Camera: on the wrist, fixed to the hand. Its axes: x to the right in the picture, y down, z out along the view.
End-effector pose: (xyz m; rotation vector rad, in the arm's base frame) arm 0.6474 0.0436 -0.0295 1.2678 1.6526 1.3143
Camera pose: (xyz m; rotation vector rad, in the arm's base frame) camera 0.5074 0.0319 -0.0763 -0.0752 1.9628 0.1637
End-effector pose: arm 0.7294 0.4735 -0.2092 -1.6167 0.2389 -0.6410
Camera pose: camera 0.6723 0.3724 -0.1173 -1.3838 -1.1578 -1.6386
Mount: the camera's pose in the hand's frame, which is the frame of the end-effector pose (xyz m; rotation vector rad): 0.0287 -0.0843 -0.1183 0.2097 -0.0520 -1.4938
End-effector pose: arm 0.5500 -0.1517 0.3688 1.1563 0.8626 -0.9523
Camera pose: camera 0.4741 -0.0515 0.2906 0.4748 1.6275 -2.2807
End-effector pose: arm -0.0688 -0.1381 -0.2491 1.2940 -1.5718 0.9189
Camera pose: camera 0.0320 -0.0539 -0.1807 2.0711 -0.1999 0.0481
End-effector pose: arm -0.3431 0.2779 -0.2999 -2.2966 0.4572 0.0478
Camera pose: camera -0.3002 0.2383 -0.1638 -1.8901 -1.2444 -0.6261
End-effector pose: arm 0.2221 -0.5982 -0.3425 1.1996 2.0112 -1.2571
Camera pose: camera 0.1409 -0.4978 -0.2701 0.4766 -2.2354 1.6479
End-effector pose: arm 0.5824 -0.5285 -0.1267 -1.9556 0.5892 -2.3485
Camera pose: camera 0.4818 -0.4261 -0.0905 1.4986 0.8960 1.3998
